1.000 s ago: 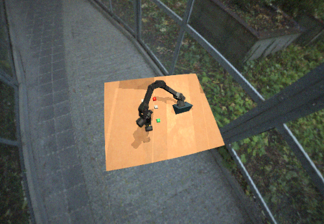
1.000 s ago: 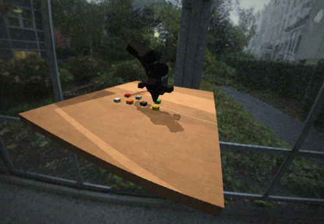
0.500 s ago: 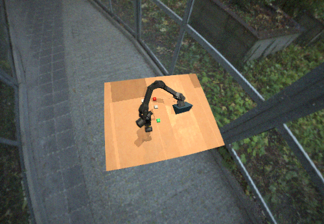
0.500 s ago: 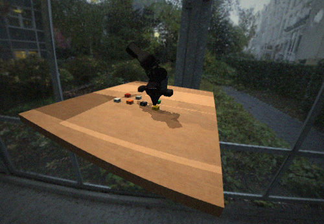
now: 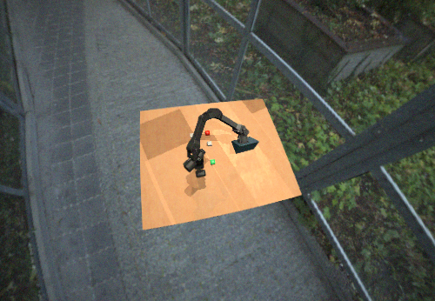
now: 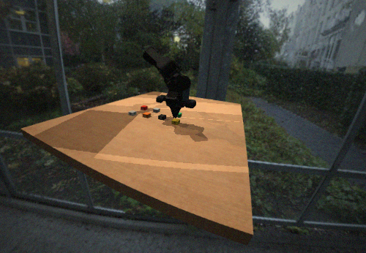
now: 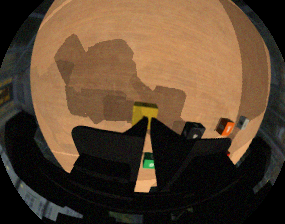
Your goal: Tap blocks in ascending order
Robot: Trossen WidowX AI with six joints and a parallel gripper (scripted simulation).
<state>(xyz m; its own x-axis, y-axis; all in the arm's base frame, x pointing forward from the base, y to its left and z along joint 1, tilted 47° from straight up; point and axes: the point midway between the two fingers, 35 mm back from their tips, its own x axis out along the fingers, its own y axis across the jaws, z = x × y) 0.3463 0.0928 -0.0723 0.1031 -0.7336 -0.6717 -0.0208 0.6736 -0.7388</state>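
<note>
The yellow block lies 20 mm below my gripper tip. Also, from my gripper tip: black block (30 mm behind, 90 mm to the right, 20 mm below); orange block (10 mm behind, 170 mm to the right, 20 mm below); green block (110 mm behind, 30 mm to the right, 20 mm below).
</note>
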